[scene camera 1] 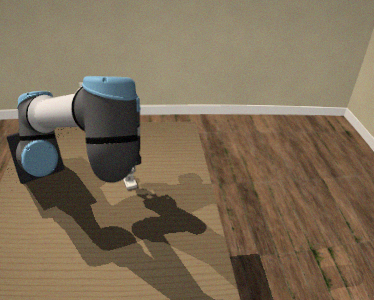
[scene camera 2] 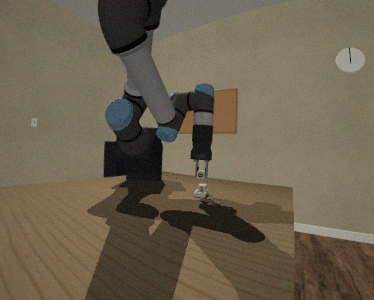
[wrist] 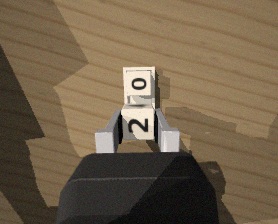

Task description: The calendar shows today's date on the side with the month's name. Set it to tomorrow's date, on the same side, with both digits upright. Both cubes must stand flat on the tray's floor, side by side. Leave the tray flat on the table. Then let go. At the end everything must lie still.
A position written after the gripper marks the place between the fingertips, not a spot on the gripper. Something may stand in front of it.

In view: the gripper [scene camera 2: 201, 176].
The gripper is seen too in the wrist view [wrist: 138, 119].
